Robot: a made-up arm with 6 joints.
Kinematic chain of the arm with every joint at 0, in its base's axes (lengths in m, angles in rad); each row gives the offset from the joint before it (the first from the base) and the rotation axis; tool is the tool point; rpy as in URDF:
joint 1: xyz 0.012 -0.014 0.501 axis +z
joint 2: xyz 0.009 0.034 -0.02 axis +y
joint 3: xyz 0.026 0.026 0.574 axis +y
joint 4: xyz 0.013 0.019 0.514 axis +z
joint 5: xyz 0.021 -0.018 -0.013 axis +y
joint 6: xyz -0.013 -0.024 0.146 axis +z
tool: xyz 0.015 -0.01 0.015 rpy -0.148 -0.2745 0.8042
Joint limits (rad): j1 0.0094..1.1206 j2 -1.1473..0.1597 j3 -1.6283..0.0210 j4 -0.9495..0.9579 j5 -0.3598..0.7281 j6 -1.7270..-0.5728
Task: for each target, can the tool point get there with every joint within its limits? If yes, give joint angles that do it. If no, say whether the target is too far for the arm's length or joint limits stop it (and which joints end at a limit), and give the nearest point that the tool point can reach.
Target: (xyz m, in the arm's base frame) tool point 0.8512 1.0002 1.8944
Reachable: no: too far | nearest point 0.2658 0.2927 1.6329 | short by 0.955 m
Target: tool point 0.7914 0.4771 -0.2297
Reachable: no: joint limits stop it (at a limit: joint 1, joint 2, joint 3, joint 4, joint 5, joint 6) | nearest point -0.6605 0.0747 0.1166 | short by 1.546 m
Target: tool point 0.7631 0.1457 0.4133
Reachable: no: joint limits stop it (at a limit: joint 1, joint 2, joint 3, joint 5, joint 6) | nearest point 0.3962 0.0826 1.6316 | short by 1.274 m
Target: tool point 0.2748 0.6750 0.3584
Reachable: no: joint limits stop it (at a limit: joint 1, joint 2, joint 3, joint 4, joint 5, joint 6) | nearest point -0.6605 0.0747 0.1166 | short by 1.137 m
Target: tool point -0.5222 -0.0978 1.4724
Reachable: yes | joints 0.2949 -0.0944 -0.9511 0.6924 0.3665 -0.9988
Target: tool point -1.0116 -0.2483 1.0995
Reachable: yes | joints 0.2484 -0.9659 -0.1603 -0.2900 -0.1202 -0.9480
